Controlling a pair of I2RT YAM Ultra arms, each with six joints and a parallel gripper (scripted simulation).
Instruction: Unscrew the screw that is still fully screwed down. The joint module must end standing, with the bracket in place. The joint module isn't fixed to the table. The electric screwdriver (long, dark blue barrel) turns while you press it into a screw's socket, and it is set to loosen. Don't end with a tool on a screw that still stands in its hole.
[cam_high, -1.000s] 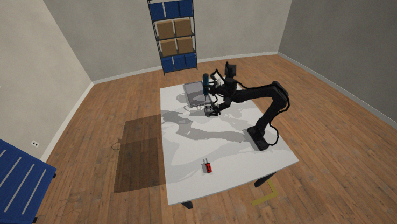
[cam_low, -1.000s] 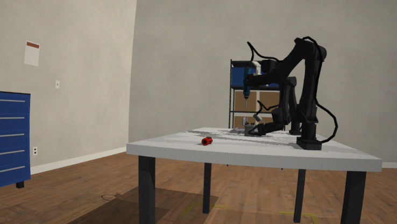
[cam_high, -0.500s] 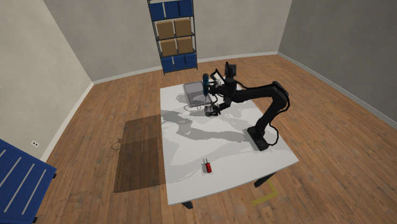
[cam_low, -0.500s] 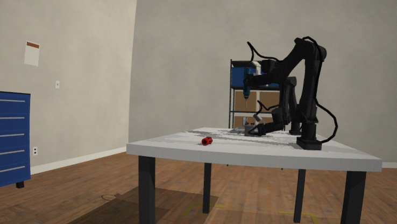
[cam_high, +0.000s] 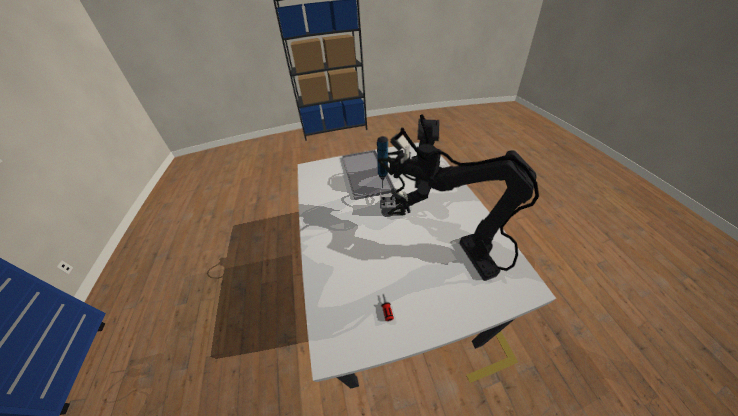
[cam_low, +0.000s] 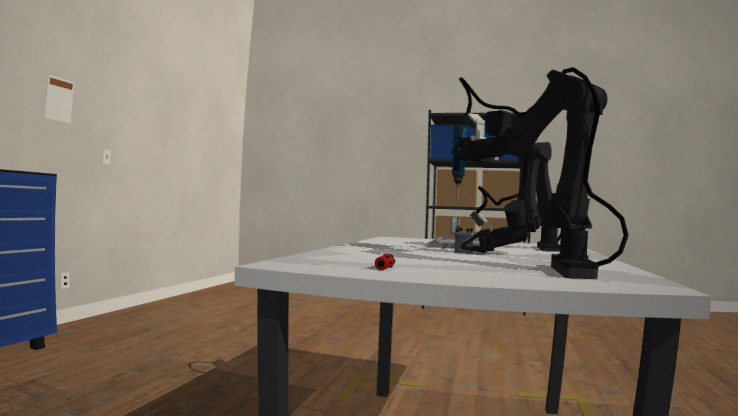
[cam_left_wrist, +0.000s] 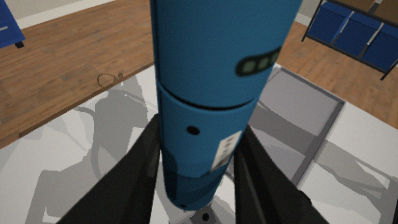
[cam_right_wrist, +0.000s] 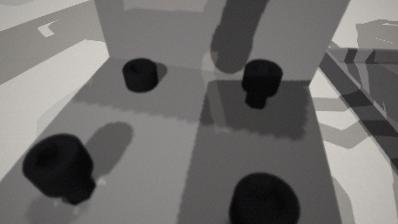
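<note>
Right now the joint module is 10 mm above my right hand. From my right hand the other things lie so: bit 30 mm ahead, 10 mm to the left, 160 mm above; then flat grey tray 40 mm ahead, 340 mm to the right, 20 mm below; then grey bracket 50 mm above.
</note>
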